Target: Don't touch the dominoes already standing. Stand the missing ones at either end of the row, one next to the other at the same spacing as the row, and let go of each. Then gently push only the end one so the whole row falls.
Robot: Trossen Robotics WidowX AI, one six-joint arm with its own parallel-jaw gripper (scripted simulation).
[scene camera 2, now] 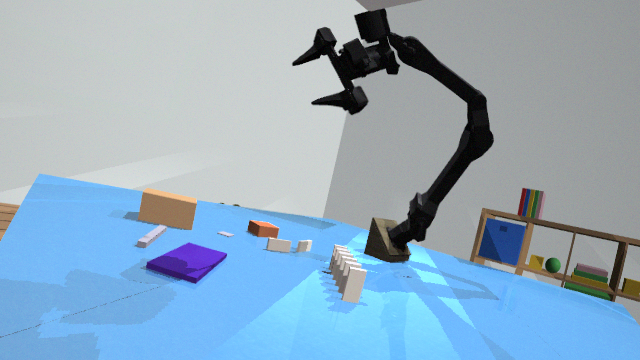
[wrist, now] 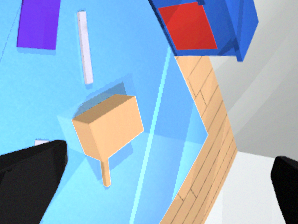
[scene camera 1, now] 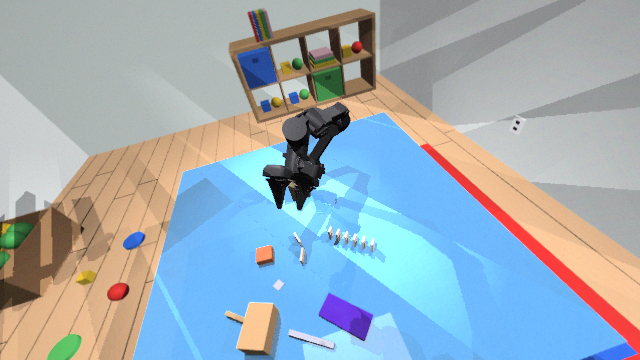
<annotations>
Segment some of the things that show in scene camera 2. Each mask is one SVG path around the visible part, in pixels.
The gripper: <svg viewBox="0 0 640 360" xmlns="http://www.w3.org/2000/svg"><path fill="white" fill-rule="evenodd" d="M317 29L312 48L293 61L292 66L320 59L321 55L328 55L345 90L311 102L311 105L344 108L344 110L348 110L350 115L361 112L367 106L368 100L363 89L360 86L355 87L351 80L360 77L364 78L369 73L375 72L378 66L374 56L368 48L364 48L358 38L342 44L343 49L338 51L341 54L338 56L334 49L337 40L332 31L327 27Z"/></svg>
A purple slab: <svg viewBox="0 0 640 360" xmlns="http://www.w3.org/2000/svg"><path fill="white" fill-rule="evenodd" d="M227 253L188 242L151 261L149 260L146 268L196 284L226 259Z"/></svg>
A tan box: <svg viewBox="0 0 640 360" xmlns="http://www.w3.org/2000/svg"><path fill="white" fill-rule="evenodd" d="M143 191L138 220L193 230L197 206L196 198L146 188Z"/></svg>
</annotations>
